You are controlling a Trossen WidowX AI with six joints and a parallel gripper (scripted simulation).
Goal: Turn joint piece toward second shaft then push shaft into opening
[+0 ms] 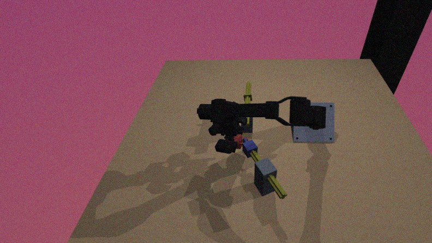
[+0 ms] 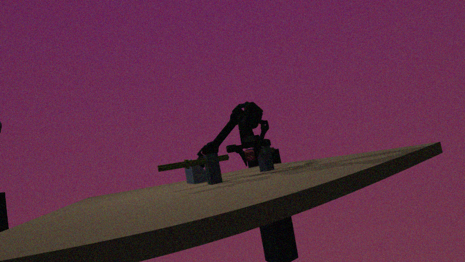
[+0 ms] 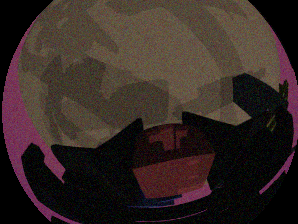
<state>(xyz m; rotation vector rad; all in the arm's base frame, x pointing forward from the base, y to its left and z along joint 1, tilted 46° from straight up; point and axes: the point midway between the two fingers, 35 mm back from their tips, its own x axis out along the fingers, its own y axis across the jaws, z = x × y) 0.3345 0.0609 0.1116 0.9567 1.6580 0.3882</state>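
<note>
Right now the red square joint piece is 1 cm behind my gripper tip and 4 cm above it.
</note>
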